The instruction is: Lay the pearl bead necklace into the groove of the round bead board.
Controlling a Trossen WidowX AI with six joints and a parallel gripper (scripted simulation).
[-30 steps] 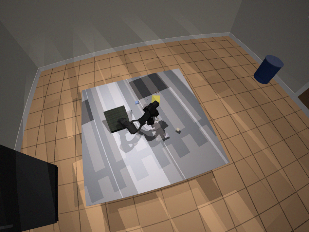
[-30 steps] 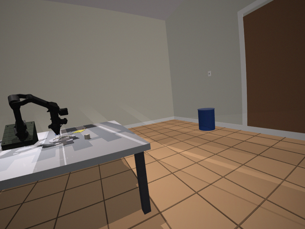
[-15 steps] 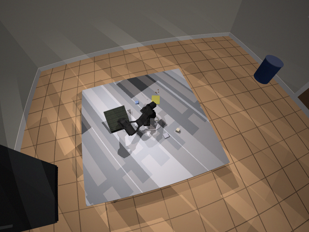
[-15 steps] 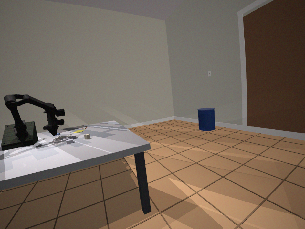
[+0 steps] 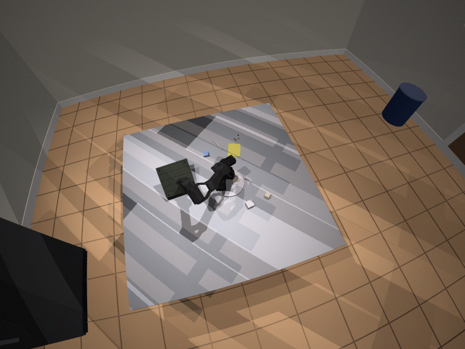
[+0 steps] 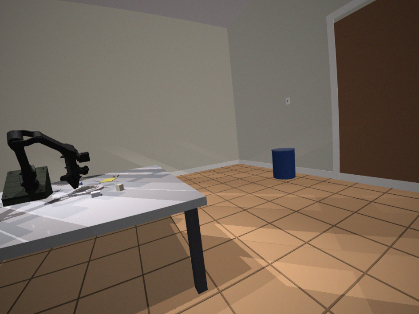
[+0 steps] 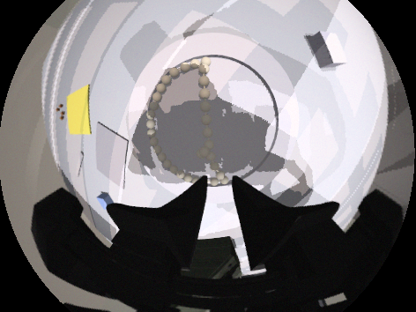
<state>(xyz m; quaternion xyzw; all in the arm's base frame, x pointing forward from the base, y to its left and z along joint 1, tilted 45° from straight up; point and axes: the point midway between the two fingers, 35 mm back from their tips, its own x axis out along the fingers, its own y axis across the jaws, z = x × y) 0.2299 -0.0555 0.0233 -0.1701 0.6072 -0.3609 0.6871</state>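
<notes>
Now: the round bead board 50 mm ahead of my gripper tip, 10 mm to the right of it and 20 mm below it. The rest, counted from my gripper tip: grey card (60 mm ahead, 170 mm to the left, 30 mm below); blue block (20 mm behind, 280 mm to the left, 20 mm below); white block (120 mm ahead, 200 mm to the right, 20 mm below).
</notes>
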